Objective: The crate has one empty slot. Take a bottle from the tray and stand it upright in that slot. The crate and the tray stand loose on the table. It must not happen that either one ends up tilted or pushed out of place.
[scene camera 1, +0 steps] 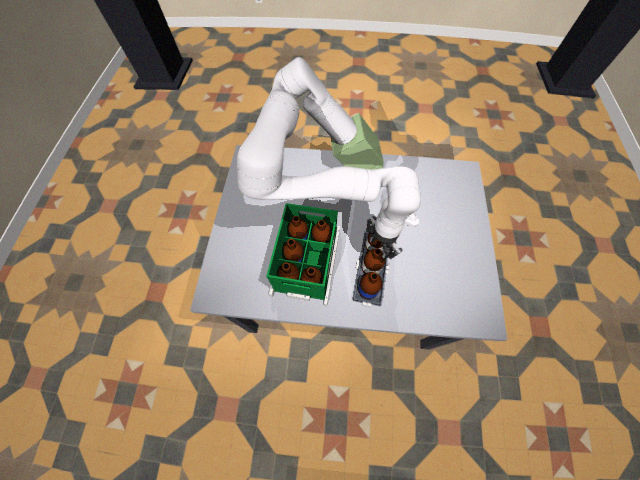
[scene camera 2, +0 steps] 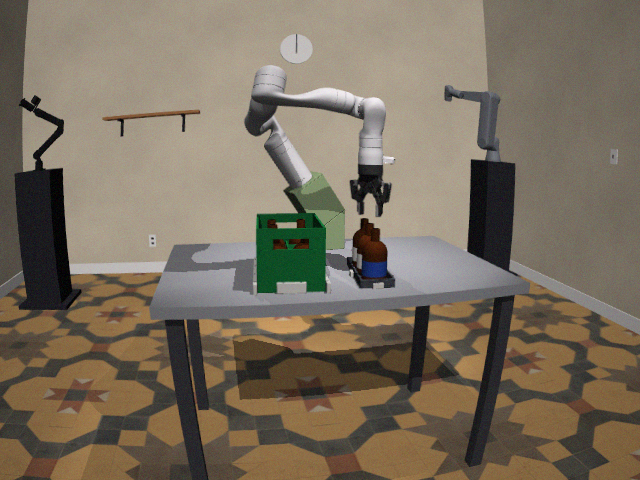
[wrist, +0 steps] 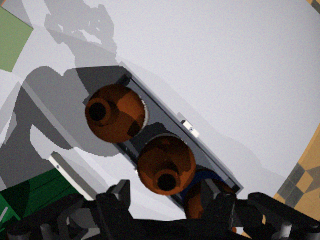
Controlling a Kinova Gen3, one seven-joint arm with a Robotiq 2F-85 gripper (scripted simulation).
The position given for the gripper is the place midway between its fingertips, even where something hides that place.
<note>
In view: the gripper (scene camera 2: 369,215), a bottle (scene camera 2: 374,253) and a crate (scene camera 2: 273,265).
The crate also shows in scene camera 1 (scene camera 1: 317,255). The gripper shows as well in the wrist view (wrist: 165,191).
</note>
